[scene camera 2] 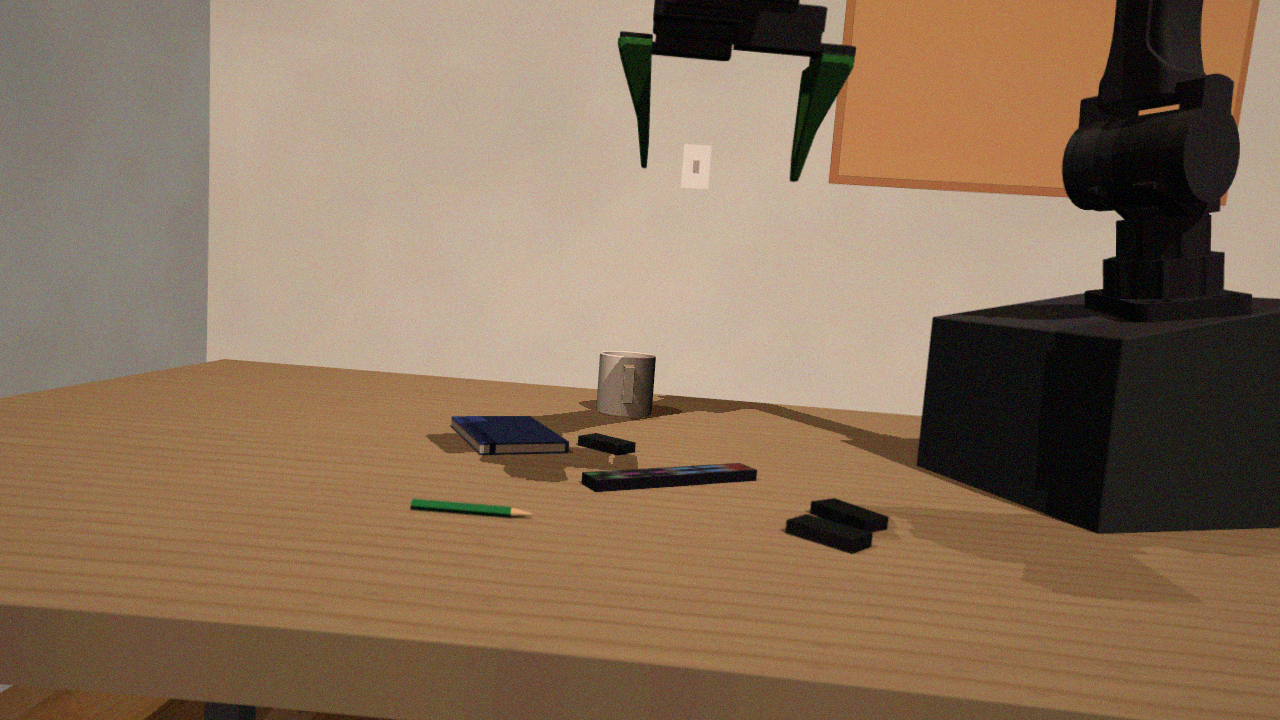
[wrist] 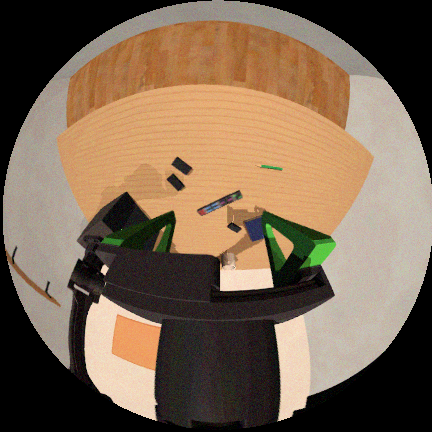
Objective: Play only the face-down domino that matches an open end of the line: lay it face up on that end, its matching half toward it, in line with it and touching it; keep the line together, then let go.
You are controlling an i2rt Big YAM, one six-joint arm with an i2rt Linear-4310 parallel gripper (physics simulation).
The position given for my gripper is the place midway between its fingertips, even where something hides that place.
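Black domino (scene camera 2: 604, 443). Mug (scene camera 2: 626, 379). Blue notebook (scene camera 2: 488, 435), green pencil (scene camera 2: 416, 504). My gripper (scene camera 2: 718, 174), also in the wrist view (wrist: 217, 215).
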